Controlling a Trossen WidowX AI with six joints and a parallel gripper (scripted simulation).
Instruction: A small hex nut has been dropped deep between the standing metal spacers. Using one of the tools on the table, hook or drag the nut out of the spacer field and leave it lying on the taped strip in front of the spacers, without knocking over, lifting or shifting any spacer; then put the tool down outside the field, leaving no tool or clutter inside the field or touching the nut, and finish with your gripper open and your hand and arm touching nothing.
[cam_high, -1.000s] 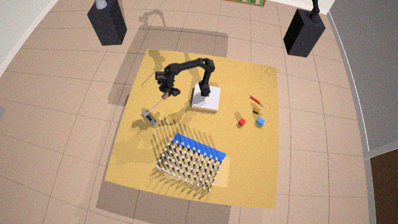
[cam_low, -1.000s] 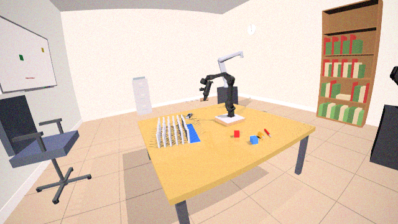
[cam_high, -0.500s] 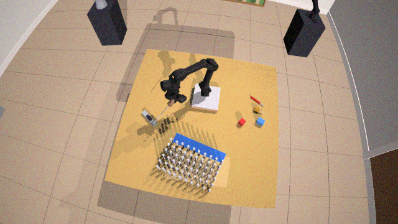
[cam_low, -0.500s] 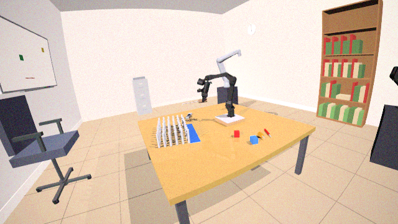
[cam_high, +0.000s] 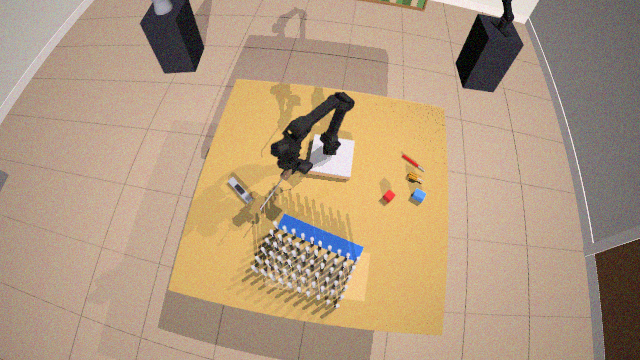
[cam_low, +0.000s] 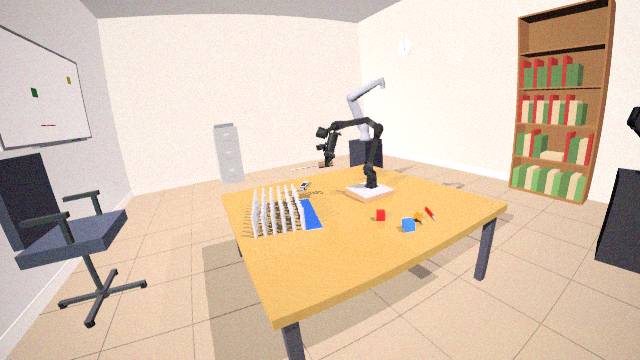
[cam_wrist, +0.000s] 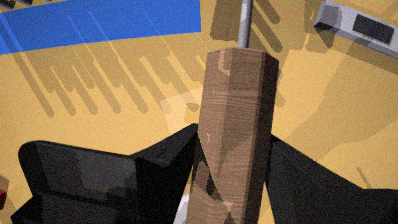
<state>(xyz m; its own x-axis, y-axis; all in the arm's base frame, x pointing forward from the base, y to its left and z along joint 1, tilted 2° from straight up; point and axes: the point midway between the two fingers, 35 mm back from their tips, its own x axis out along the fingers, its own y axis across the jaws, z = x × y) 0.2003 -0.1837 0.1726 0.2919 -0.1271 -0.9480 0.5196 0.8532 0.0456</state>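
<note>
The blue taped strip lies 24 cm ahead of my gripper tip, 19 cm below it and 15 cm to the left of it. Round my gripper tip: red cube (48 cm to the left, 17 cm below, 3 cm ahead); grey flat bar tool (26 cm to the right, 17 cm below, 2 cm ahead); orange-yellow tool (63 cm to the left, 17 cm below, 9 cm behind).
</note>
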